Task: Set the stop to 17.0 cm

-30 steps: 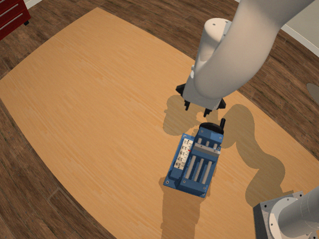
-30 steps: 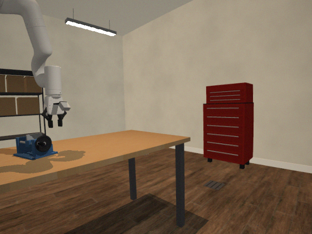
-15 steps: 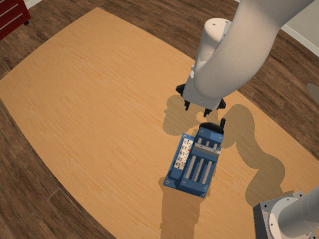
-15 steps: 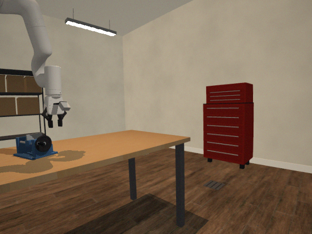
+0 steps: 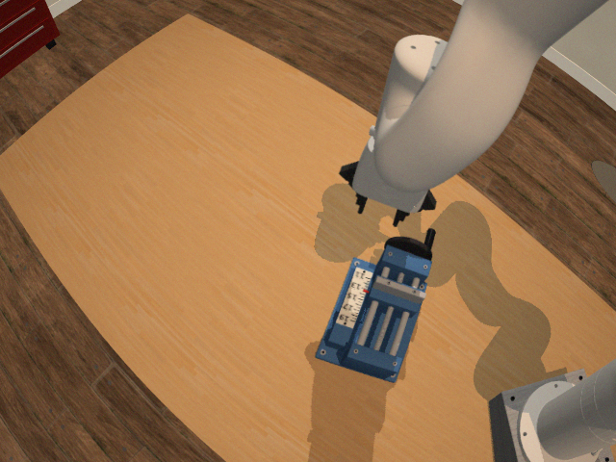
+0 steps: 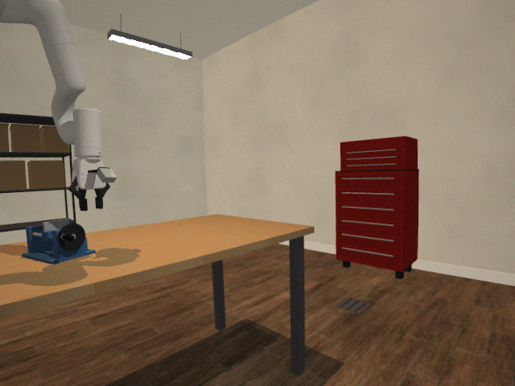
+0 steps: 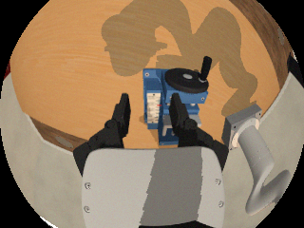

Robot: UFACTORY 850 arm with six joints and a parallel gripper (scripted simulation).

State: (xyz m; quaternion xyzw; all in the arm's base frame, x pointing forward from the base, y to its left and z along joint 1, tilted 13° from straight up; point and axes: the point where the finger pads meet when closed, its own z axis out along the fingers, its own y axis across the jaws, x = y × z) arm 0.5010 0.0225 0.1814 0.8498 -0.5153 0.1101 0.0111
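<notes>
My gripper is now 80 mm past the black handwheel, 50 mm to the left of it and 90 mm above it. The rest, counted from my hand: grey stop bar (100 mm behind, 50 mm to the left, 80 mm below).
</notes>
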